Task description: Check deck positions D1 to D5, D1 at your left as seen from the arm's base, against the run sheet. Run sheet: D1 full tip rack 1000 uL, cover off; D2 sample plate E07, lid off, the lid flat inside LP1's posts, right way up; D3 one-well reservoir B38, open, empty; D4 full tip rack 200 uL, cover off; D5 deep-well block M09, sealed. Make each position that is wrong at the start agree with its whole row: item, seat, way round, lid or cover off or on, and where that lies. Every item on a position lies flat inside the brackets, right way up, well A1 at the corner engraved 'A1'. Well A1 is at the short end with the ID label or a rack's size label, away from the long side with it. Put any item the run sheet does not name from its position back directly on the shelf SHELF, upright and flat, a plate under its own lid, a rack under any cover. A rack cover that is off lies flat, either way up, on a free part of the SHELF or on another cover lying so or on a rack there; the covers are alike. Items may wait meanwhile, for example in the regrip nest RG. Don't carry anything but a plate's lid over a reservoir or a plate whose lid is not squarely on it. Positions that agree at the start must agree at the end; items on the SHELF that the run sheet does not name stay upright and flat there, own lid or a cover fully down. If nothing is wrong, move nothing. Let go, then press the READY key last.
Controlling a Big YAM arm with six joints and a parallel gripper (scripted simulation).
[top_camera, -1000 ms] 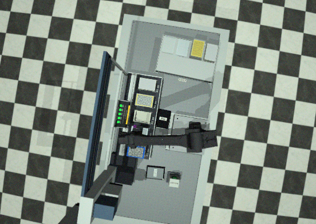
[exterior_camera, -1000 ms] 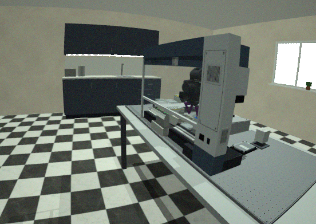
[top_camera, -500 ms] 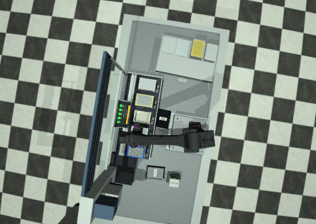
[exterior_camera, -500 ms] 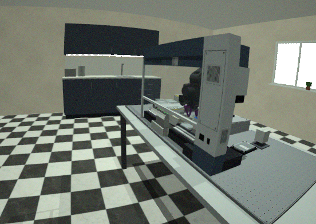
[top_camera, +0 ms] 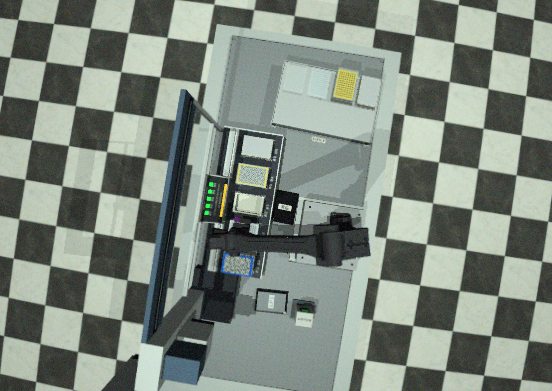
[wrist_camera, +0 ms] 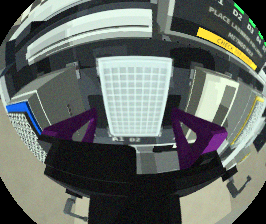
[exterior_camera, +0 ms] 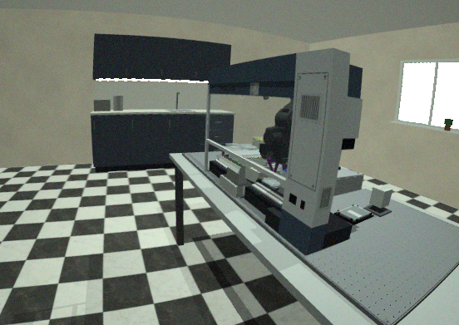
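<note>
Now: hand 3 cm above the clear plate. From my hand the other things lie so: cream reservoir 12 cm to the right, 3 cm below, 2 cm behind; clear rack cover 25 cm to the right, 3 cm behind, 3 cm above; blue-framed tip rack 12 cm to the left, 3 cm above.
</note>
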